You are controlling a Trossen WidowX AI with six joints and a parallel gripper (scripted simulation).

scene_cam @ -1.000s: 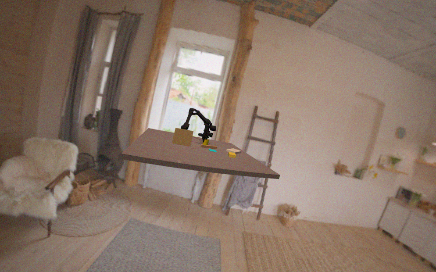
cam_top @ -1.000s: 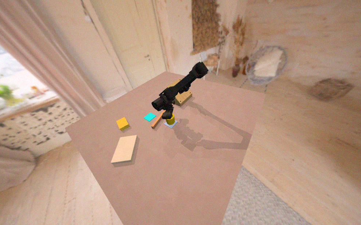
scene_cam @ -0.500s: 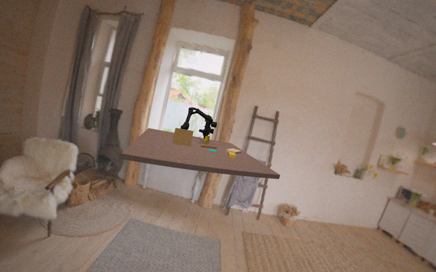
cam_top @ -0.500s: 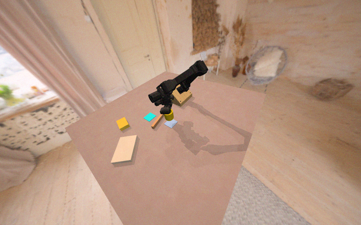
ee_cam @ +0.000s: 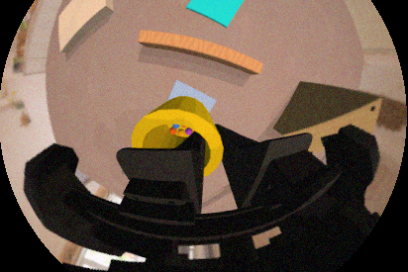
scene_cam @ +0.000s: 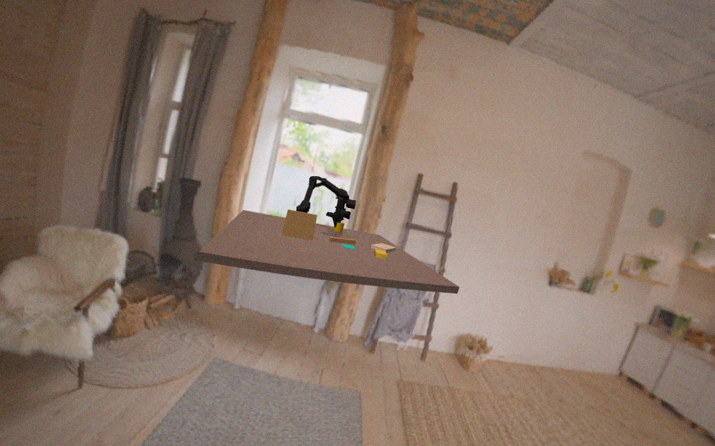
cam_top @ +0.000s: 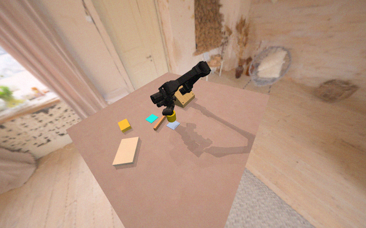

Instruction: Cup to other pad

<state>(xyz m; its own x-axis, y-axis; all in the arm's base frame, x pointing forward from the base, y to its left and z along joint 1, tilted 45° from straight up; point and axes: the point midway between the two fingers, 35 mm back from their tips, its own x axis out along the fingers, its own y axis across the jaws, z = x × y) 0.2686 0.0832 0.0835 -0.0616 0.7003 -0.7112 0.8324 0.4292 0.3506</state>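
My gripper tip is 5 cm short of the thin wooden bar, 8 cm to the left of it and 8 cm above it. The rest, counted from my gripper tip: grey-blue pad (2 cm ahead, 2 cm to the left, 10 cm below); yellow cup (2 cm ahead, 2 cm to the left).
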